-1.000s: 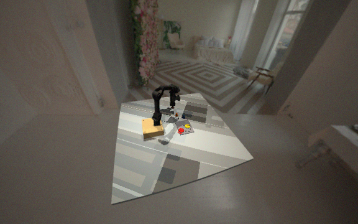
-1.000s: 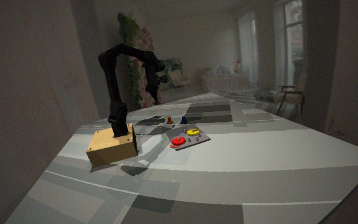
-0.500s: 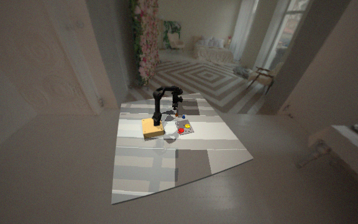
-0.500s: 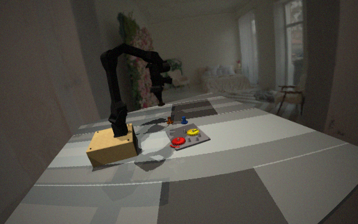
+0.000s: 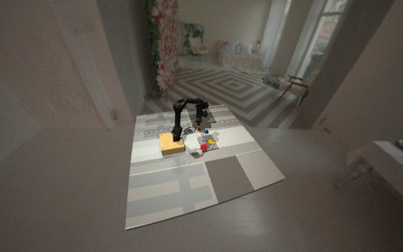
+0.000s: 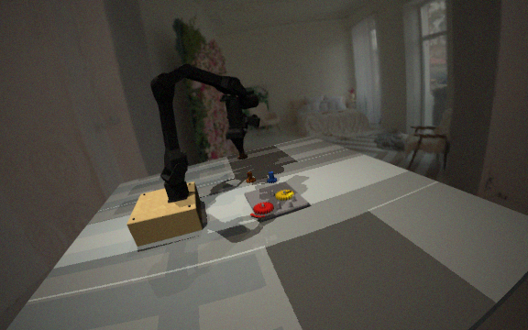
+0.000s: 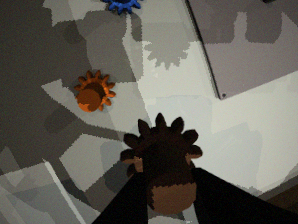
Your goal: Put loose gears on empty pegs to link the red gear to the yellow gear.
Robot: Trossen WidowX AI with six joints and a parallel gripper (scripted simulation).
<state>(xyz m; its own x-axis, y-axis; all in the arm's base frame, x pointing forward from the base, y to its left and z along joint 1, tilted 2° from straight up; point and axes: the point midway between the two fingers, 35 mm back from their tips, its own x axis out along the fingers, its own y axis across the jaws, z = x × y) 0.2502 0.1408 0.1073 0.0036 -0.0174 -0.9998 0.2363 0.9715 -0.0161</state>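
My gripper tip is 2 cm short of the red gear, 22 cm to the left of it and 14 cm above it. Round my gripper tip: orange gear (2 cm ahead, 5 cm to the left, 14 cm below); then blue gear (10 cm ahead, 1 cm to the right, 14 cm below); then yellow gear (10 cm ahead, 17 cm to the right, 14 cm below).
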